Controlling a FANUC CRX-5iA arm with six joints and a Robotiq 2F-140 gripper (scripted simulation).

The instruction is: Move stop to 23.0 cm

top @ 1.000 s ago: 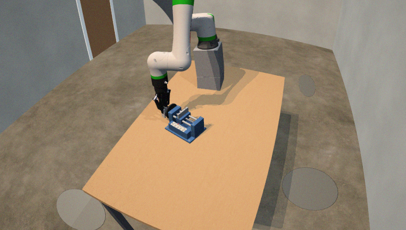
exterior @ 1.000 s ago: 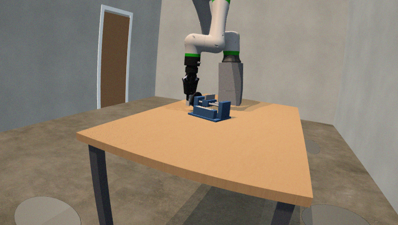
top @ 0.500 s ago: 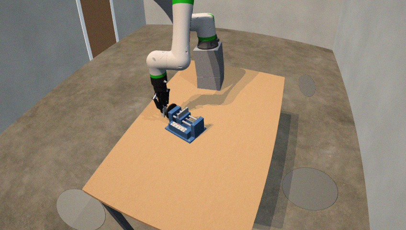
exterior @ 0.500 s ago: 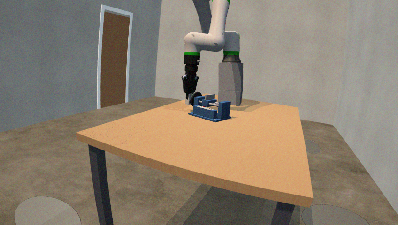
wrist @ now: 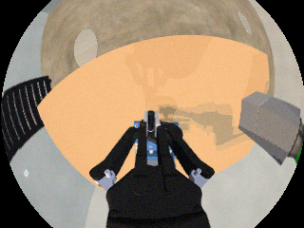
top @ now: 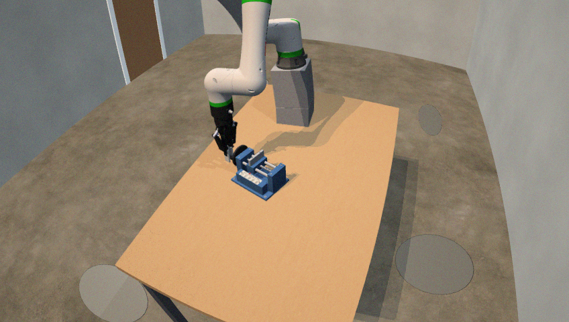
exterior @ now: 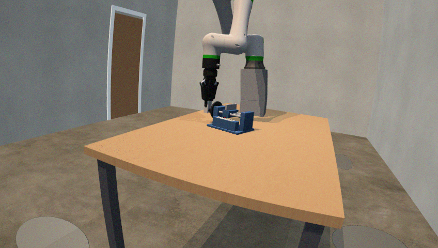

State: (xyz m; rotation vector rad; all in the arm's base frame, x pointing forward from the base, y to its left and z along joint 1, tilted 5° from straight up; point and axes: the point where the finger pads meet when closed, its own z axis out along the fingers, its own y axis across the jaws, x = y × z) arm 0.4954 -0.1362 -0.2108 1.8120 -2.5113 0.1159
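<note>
Right now the grey stop plate is 2 cm ahead of my hand and 13 cm to the left of it. Round my hand: black handwheel 2 cm to the left, 2 cm below.
</note>
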